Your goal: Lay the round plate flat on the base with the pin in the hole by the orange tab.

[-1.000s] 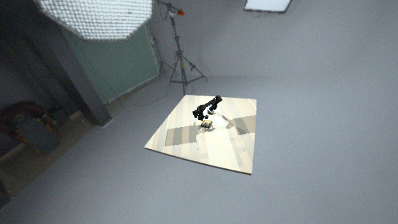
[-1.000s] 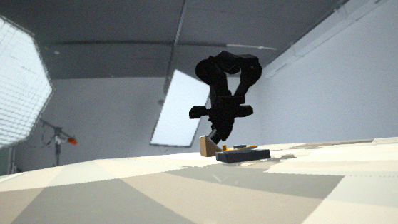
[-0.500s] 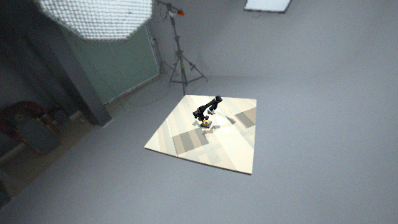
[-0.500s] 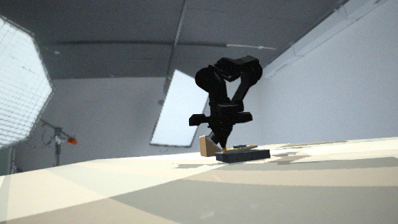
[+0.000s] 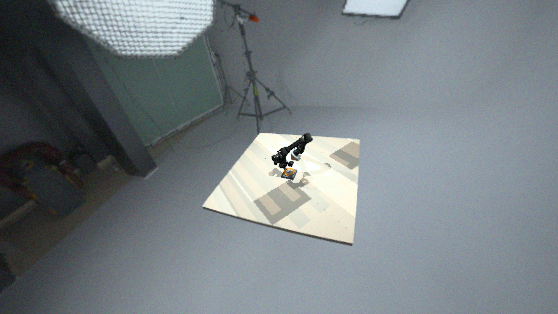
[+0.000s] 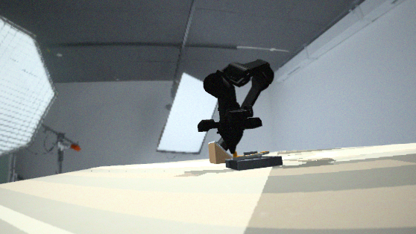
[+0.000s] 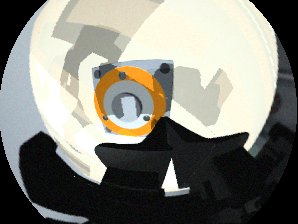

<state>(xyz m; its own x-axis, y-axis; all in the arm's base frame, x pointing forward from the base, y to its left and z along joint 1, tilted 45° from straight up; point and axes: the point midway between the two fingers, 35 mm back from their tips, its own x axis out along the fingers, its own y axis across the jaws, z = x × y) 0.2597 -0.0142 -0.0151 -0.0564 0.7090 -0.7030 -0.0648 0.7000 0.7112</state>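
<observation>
Right now my gripper tip is 3 cm to the right of the round plate. Round my gripper tip: dark square base 5 cm to the left, 2 cm below, 1 cm ahead.
</observation>
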